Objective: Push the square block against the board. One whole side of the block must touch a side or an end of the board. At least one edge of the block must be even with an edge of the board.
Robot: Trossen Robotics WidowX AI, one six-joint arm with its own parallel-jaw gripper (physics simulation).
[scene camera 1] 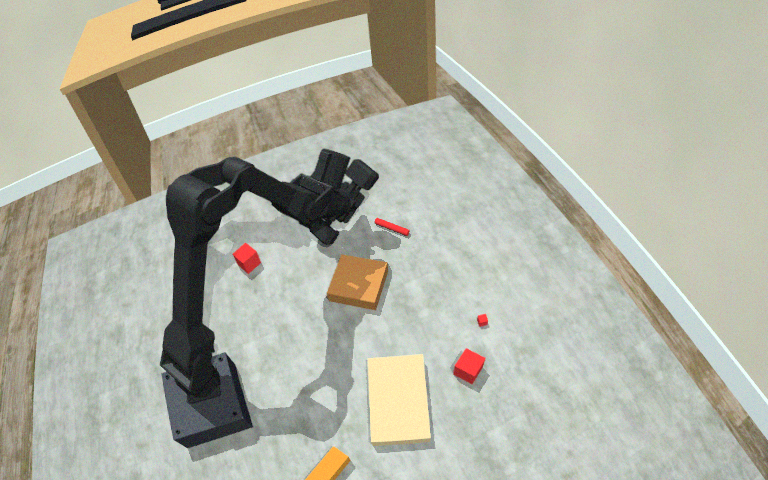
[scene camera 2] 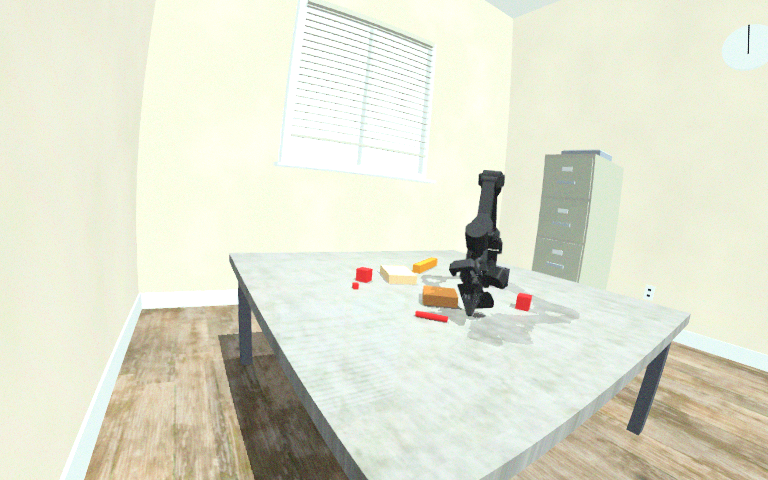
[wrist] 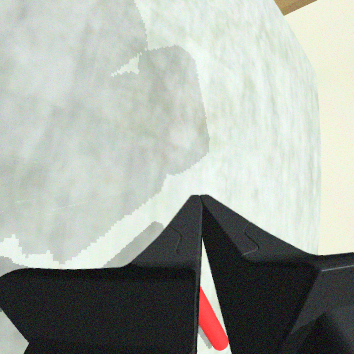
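Seen in the pictures: gripper, between the fingertips: (scene camera 1: 358, 201) (scene camera 2: 469, 315) (wrist: 198, 202); arm's base, origin of its link: (scene camera 1: 202, 384).
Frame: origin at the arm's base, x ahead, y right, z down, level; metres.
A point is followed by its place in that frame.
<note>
The square block (scene camera 1: 355, 278) @[x 0.338, y -0.139, z 0.027 m] (scene camera 2: 439, 296) @[x 0.374, y -0.177, z 0.028 m], orange-brown and flat, lies on the table between my gripper and the board. The board (scene camera 1: 399, 399) @[x 0.329, y 0.130, z 0.026 m] (scene camera 2: 398, 275) @[x 0.368, y 0.056, z 0.027 m] is a cream rectangular slab, lying flat. A wide gap separates the block from the board, and the block is turned a little relative to it. My gripper (scene camera 1: 347, 215) (scene camera 2: 470, 311) @[x 0.409, y -0.334, z 0.025 m] (wrist: 198, 202) @[x 0.409, y -0.334, z 0.025 m] is shut and empty, its fingertips together. It is low over the table, on the side of the block away from the board, and apart from the block. Block and board do not show in the wrist view.
A red rod (scene camera 1: 391, 226) @[x 0.455, y -0.252, z 0.044 m] (scene camera 2: 431, 316) @[x 0.462, y -0.260, z 0.047 m] (wrist: 214, 320) @[x 0.461, y -0.254, z 0.042 m] lies near the gripper. A red cube (scene camera 1: 246, 258) @[x 0.134, y -0.269, z 0.016 m] (scene camera 2: 523, 301) @[x 0.149, y -0.297, z 0.029 m] lies beside the arm. Another red cube (scene camera 1: 468, 365) @[x 0.460, y 0.121, z 0.016 m] (scene camera 2: 364, 274) @[x 0.476, y 0.094, z 0.029 m] and a tiny one (scene camera 1: 482, 320) @[x 0.531, y 0.037, z 0.040 m] (scene camera 2: 355, 285) @[x 0.537, y 0.026, z 0.045 m] lie beyond the board. An orange bar (scene camera 1: 328, 465) @[x 0.178, y 0.203, z 0.025 m] (scene camera 2: 424, 264) @[x 0.151, y 0.207, z 0.029 m] lies near the board.
</note>
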